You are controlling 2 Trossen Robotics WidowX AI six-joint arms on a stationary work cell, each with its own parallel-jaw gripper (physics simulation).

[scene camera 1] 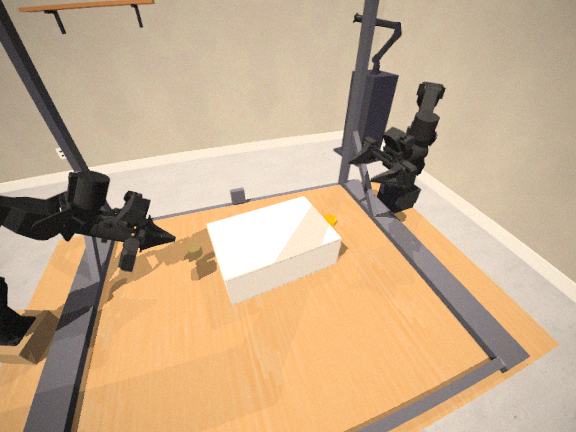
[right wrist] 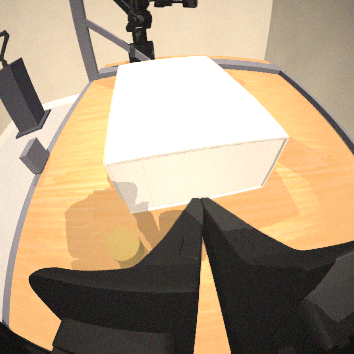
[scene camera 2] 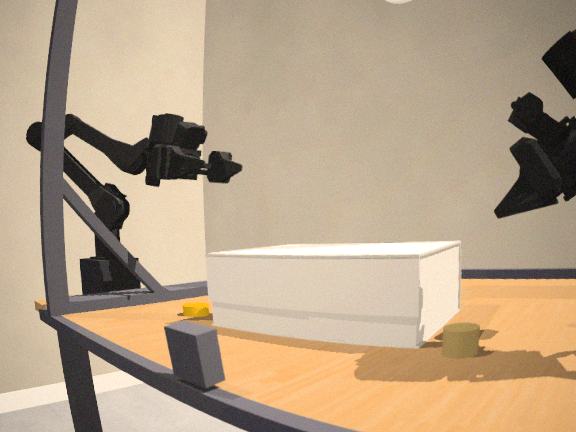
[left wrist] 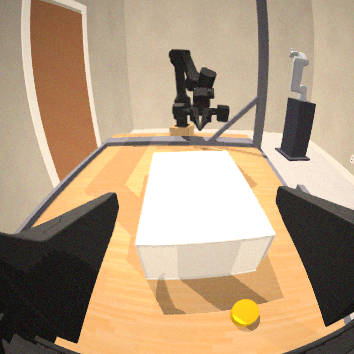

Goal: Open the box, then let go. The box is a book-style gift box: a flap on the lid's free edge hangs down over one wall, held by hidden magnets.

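Seen in the pictures: left gripper, fingertip midpoint: (scene camera 1: 359,171) (right wrist: 167,0) (scene camera 2: 223,165) (left wrist: 199,197); right gripper, fingertip midpoint: (scene camera 1: 175,239) (right wrist: 199,205) (scene camera 2: 496,214) (left wrist: 199,129); left arm's base, origin of the base link: (right wrist: 140,43) (scene camera 2: 108,258); right arm's base, origin of the base link: (scene camera 1: 14,330) (left wrist: 181,124).
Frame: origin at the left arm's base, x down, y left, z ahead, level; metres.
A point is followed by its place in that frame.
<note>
The white box (scene camera 1: 270,240) @[x -0.023, y 0.094, z 0.534 m] (scene camera 2: 315,285) @[x 0.012, y -0.039, z 0.547 m] (left wrist: 200,200) @[x -0.024, y 0.062, z 0.457 m] (right wrist: 190,110) @[x -0.024, y 0.065, z 0.608 m] lies on the table with its lid flat and closed. Which wall the flap covers is not clear. My left gripper (scene camera 1: 362,171) @[x -0.164, y 0.084, z 0.284 m] (scene camera 2: 241,168) (left wrist: 199,197) @[x -0.164, y 0.084, z 0.284 m] is open and empty, above and away from the box's end near the yellow disc. My right gripper (scene camera 1: 174,239) @[x -0.060, y 0.037, z 0.752 m] (scene camera 2: 496,215) @[x -0.060, y 0.037, z 0.752 m] (left wrist: 199,129) @[x -0.060, y 0.037, z 0.752 m] (right wrist: 199,205) @[x -0.060, y 0.037, z 0.752 m] is shut and empty, with its tips together. It hangs above and outside the box's opposite end, apart from it, near the olive cylinder.
A yellow disc (scene camera 1: 330,220) @[x 0.065, y 0.007, z 0.292 m] (scene camera 2: 195,309) @[x 0.069, y -0.017, z 0.305 m] (left wrist: 245,312) @[x 0.065, y -0.002, z 0.286 m] lies by one end of the box. An olive cylinder (scene camera 1: 194,250) @[x 0.053, y -0.022, z 0.727 m] (scene camera 2: 460,340) @[x 0.062, y -0.057, z 0.732 m] (right wrist: 123,244) @[x 0.053, y -0.035, z 0.729 m] stands by the other end. A grey block (scene camera 1: 237,195) @[x 0.040, y -0.218, z 0.548 m] (scene camera 2: 195,355) @[x 0.045, y -0.242, z 0.563 m] (right wrist: 35,156) @[x 0.046, y -0.218, z 0.554 m] sits on the frame rail. Upright posts stand at the table's corners.
</note>
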